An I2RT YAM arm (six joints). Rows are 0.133 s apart.
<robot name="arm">
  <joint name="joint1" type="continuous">
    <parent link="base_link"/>
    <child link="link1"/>
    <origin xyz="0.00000 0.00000 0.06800" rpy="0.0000 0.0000 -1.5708"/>
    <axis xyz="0 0 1"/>
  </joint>
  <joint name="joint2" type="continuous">
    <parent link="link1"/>
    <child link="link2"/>
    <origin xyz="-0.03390 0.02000 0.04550" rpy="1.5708 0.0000 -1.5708"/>
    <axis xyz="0 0 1"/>
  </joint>
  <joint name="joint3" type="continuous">
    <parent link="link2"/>
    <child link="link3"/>
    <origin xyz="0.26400 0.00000 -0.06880" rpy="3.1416 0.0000 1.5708"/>
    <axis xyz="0 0 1"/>
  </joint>
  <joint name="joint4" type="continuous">
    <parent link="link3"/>
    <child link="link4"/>
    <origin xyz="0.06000 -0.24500 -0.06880" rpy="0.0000 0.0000 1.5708"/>
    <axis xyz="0 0 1"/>
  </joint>
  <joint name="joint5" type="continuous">
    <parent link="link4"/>
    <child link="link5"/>
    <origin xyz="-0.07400 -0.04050 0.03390" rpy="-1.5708 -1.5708 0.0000"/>
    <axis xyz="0 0 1"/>
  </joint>
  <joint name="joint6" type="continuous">
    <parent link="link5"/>
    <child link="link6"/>
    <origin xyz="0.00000 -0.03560 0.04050" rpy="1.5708 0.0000 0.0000"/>
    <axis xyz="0 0 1"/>
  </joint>
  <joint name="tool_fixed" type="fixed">
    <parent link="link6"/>
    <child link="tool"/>
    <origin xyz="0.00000 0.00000 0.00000" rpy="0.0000 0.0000 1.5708"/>
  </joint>
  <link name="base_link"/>
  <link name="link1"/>
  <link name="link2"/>
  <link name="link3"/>
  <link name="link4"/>
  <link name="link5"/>
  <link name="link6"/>
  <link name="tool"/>
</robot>
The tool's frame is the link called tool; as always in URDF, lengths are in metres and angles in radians. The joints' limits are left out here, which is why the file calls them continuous.
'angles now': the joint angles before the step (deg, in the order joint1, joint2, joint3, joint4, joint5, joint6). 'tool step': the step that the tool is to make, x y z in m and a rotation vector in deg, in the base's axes. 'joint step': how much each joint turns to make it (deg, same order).
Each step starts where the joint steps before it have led.
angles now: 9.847 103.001 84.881 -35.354 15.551 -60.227
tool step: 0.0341 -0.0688 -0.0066 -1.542 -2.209 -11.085
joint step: -9.816 6.133 5.797 2.414 2.141 -0.046
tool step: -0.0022 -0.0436 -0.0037 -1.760 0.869 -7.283
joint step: -5.687 0.643 0.158 -0.345 2.401 0.151
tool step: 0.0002 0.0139 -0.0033 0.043 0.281 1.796
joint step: 1.869 -0.133 -0.853 0.411 0.029 0.075
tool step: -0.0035 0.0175 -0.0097 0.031 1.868 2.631
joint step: 2.338 -0.271 -2.127 0.087 -0.131 -0.285
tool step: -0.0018 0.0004 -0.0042 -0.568 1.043 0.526
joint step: 0.066 -0.030 -0.822 0.027 0.218 -0.765
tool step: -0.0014 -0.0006 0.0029 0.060 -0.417 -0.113
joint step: -0.091 -0.511 -0.118 0.001 -0.045 0.063
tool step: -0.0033 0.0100 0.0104 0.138 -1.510 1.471
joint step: 1.358 -1.572 -0.077 0.012 -0.195 0.002
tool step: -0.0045 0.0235 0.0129 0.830 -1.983 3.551
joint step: 3.225 -1.889 0.022 0.014 -0.814 0.232
